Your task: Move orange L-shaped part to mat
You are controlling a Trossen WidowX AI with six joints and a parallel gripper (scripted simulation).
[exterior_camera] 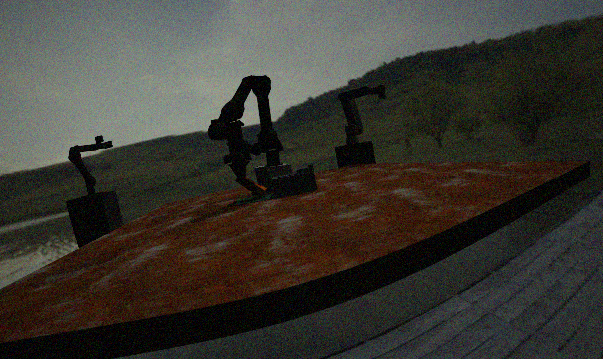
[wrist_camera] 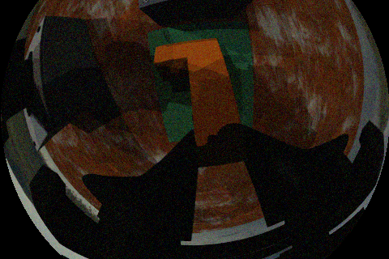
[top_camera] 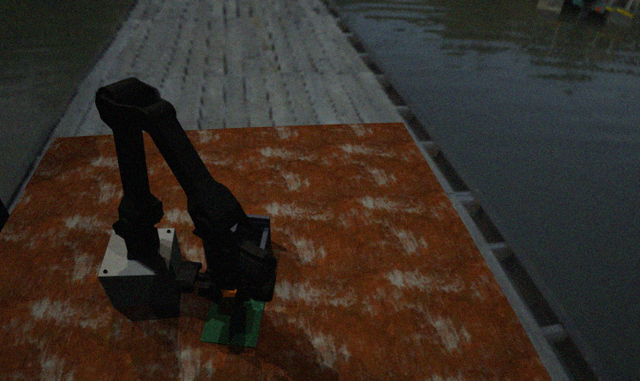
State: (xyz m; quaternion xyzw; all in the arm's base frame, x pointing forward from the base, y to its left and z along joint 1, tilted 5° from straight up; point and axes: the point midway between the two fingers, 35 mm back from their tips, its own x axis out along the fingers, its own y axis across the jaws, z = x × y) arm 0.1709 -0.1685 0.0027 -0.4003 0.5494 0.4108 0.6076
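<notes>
Now: the orange L-shaped part 40 mm to the left of my gripper tip and 30 mm below it. The rest, counted from my gripper tip: green mat 90 mm below, 20 mm to the left, 10 mm ahead.
</notes>
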